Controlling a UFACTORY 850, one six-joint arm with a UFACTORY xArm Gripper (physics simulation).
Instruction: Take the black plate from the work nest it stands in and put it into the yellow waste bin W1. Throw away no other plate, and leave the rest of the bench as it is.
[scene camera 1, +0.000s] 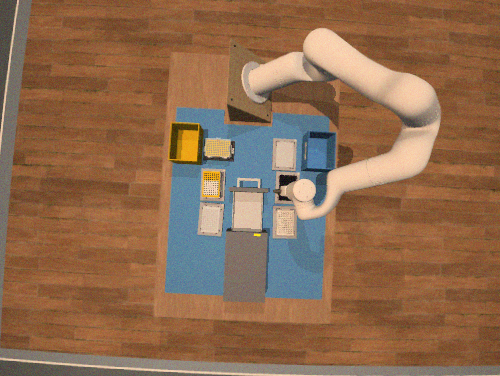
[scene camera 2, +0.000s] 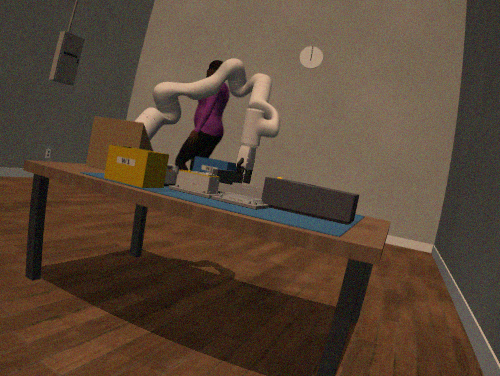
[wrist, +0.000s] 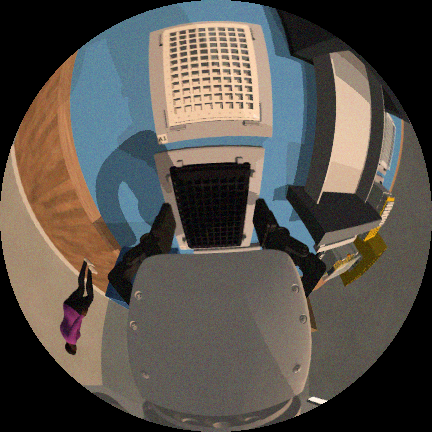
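Note:
The black plate sits in its grey work nest, in the middle of the right-hand column in scene camera 1. My gripper is open and empty above it. In the wrist view one finger is at each long side of the plate; their exact height over it is hard to tell. The arm hides part of the plate in scene camera 1. The yellow waste bin W1 stands at the far left of the blue mat, with no plate visible in it.
White plates stand on both sides of the black plate's nest. A blue bin is nearby. A grey device with an open drawer divides the bench. A yellow-topped box stands beside W1.

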